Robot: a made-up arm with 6 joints.
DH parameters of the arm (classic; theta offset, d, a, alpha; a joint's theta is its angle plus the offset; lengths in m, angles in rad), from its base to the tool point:
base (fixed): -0.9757 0 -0.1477 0
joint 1: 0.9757 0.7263 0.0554 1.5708
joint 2: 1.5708 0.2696 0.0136 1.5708
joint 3: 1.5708 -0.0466 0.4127 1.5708
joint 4: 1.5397 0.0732 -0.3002 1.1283
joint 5: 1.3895 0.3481 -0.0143 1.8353
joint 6: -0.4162 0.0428 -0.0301 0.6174
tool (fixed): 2.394 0.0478 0 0
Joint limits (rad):
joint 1: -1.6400..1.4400
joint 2: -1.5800..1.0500
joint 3: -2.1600..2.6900
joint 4: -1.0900..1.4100
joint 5: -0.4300..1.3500
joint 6: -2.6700..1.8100
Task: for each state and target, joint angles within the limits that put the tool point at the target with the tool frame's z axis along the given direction. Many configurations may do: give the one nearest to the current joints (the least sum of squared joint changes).
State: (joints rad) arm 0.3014 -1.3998 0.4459 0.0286 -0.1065 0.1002
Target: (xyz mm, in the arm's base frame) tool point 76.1 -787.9 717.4 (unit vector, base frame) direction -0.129 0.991 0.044
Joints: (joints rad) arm 0.8926 -1.5713 1.2042 0.8478 0.0720 0.3511
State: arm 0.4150 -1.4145 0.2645 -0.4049 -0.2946 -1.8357
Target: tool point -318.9 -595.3 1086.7 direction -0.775 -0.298 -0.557
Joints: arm 0.0093 -0.9429 0.5073 -0.9751 -0.2059 -1.6547
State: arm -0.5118 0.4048 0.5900 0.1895 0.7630 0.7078
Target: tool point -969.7 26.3 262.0 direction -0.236 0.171 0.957
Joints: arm -1.3046 -0.0615 0.9956 0.5025 1.0486 1.6688
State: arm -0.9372 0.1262 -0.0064 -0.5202 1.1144 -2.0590
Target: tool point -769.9 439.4 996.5 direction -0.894 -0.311 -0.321
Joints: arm -1.5592 -0.2186 0.1901 -1.0654 0.6014 -1.6645
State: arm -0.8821 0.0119 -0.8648 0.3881 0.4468 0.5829
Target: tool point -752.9 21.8 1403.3 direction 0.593 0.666 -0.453
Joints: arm -1.2591 0.1743 -0.7340 0.7940 1.2590 0.6474
